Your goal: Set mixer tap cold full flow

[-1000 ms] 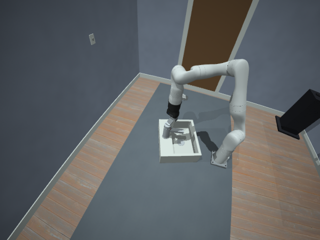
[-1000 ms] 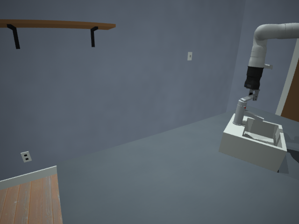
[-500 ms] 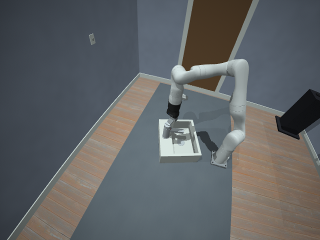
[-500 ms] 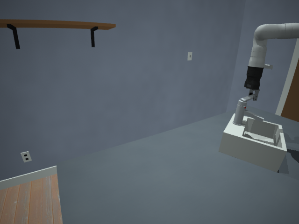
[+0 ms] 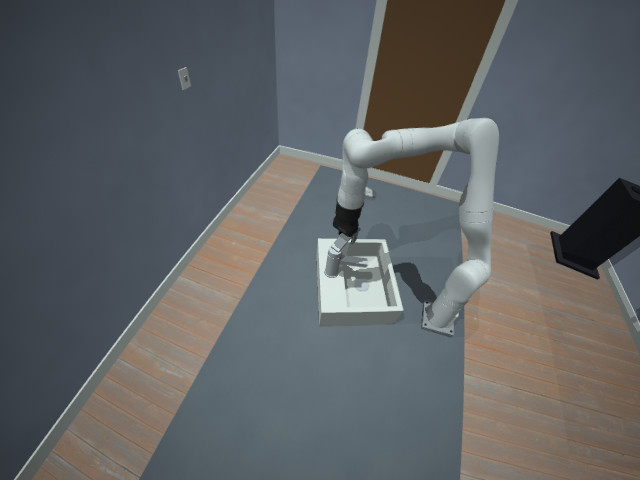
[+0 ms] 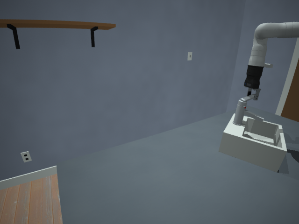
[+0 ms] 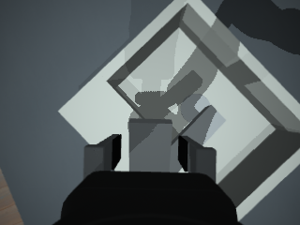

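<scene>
My hand is 1 cm short of the flat lever, 2 cm to the right of it and 1 cm above it. Round my hand: white basin (9 cm behind, 26 cm below); grey mixer tap (4 cm to the left, 6 cm below).
</scene>
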